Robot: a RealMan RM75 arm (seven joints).
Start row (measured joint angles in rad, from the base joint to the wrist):
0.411, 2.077, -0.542, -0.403, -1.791, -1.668, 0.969
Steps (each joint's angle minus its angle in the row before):
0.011, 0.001, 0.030, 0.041, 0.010, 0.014, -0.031
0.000, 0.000, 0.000, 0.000, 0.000, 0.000, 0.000
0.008, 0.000, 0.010, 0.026, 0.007, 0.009, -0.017
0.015, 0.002, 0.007, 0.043, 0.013, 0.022, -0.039
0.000, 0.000, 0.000, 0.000, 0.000, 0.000, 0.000
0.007, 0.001, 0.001, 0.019, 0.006, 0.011, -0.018
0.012, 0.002, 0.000, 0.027, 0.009, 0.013, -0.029
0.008, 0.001, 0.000, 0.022, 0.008, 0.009, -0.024
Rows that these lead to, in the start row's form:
0.422, 2.078, -0.512, -0.362, -1.781, -1.654, 0.938
0.422, 2.078, -0.512, -0.362, -1.781, -1.654, 0.938
0.430, 2.078, -0.502, -0.336, -1.774, -1.645, 0.921
0.445, 2.080, -0.495, -0.293, -1.761, -1.623, 0.882
0.445, 2.080, -0.495, -0.293, -1.761, -1.623, 0.882
0.452, 2.081, -0.494, -0.274, -1.755, -1.612, 0.864
0.464, 2.083, -0.494, -0.247, -1.746, -1.599, 0.835
0.472, 2.084, -0.494, -0.225, -1.738, -1.590, 0.811

